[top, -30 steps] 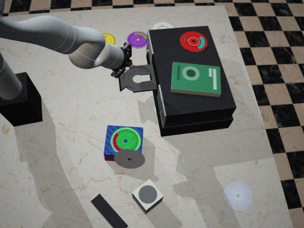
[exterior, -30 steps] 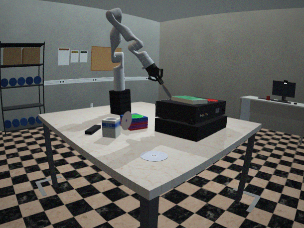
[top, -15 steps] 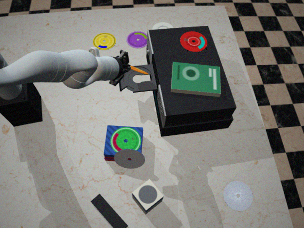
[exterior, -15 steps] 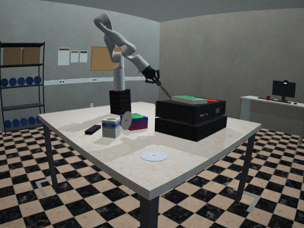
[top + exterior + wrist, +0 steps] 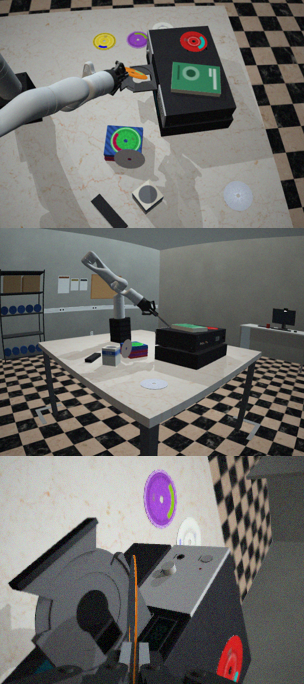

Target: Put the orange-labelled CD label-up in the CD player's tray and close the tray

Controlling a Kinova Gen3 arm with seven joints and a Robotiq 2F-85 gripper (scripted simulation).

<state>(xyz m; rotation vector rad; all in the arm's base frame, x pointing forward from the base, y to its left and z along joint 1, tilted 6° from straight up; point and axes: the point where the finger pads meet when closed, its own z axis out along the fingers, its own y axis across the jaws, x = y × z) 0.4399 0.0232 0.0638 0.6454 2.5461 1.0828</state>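
Now: the orange-labelled CD 30 mm ahead of my hand, 50 mm to the left of it and 50 mm below it. Also, from my hand: black bar (60 mm behind, 450 mm to the right, 250 mm below); then box (80 mm ahead, 390 mm to the right, 210 mm below).
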